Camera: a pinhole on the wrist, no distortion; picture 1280 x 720 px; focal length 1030.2 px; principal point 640.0 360.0 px. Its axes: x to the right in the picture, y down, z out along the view. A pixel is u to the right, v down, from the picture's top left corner.
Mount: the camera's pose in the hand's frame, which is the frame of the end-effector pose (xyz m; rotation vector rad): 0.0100 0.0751 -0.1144 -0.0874 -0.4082 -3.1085
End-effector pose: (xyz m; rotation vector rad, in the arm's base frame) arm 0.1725 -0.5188 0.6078 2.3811 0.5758 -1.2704
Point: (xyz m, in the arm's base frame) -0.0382 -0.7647 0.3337
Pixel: 555.5 665.0
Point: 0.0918 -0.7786 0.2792
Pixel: 309.9 507.0
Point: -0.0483 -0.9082 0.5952
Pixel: 1083.0 330.7
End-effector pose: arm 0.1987 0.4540 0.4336 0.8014 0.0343 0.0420
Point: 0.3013 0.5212 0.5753
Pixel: 177.1 229.7
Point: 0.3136 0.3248 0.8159
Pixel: 503.5 403.9
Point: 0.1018 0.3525 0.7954
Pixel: 969.6 354.7
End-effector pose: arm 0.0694 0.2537 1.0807 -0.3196 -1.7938 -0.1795
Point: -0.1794 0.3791 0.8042
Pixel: 1216.4 687.3
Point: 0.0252 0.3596 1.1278
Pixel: 354.6 576.3
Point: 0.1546 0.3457 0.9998
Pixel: outside the picture
